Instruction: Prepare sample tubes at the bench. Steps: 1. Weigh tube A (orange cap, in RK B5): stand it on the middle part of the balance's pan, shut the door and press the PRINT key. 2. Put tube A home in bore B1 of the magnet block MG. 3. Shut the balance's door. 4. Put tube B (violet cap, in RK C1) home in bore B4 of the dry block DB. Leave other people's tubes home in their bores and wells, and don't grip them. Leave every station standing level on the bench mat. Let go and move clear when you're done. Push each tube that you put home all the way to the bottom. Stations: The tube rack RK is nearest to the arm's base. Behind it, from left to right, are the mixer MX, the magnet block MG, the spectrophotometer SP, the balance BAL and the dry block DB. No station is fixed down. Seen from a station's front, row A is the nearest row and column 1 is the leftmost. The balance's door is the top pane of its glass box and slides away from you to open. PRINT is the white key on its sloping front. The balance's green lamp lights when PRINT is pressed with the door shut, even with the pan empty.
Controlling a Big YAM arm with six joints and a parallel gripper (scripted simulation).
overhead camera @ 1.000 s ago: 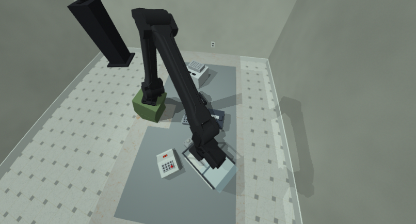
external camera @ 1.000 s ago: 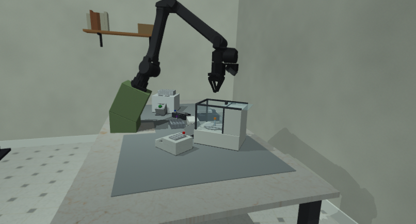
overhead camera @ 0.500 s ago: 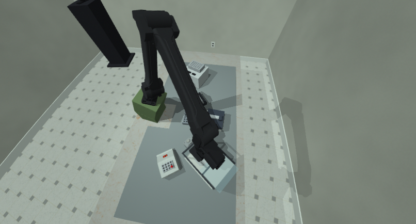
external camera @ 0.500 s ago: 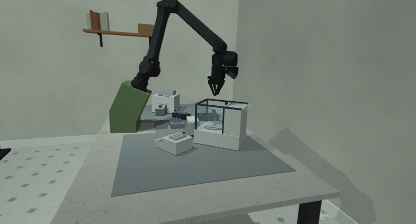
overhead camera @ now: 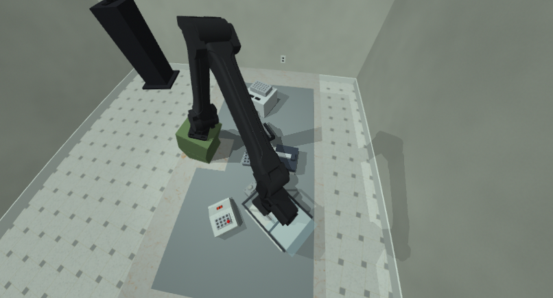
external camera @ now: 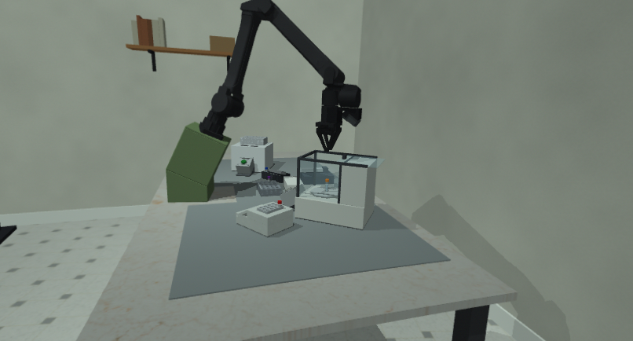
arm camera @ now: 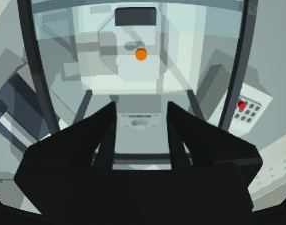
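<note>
Now: hand 160 mm above the balance pan. The rest, counted from my hand: balance door: 60 mm ahead, 60 mm to the right, 30 mm below; then red-capped tube: 190 mm behind, 50 mm to the right, 180 mm below; then dry block DB: 230 mm behind, 30 mm to the right, 210 mm below.
</note>
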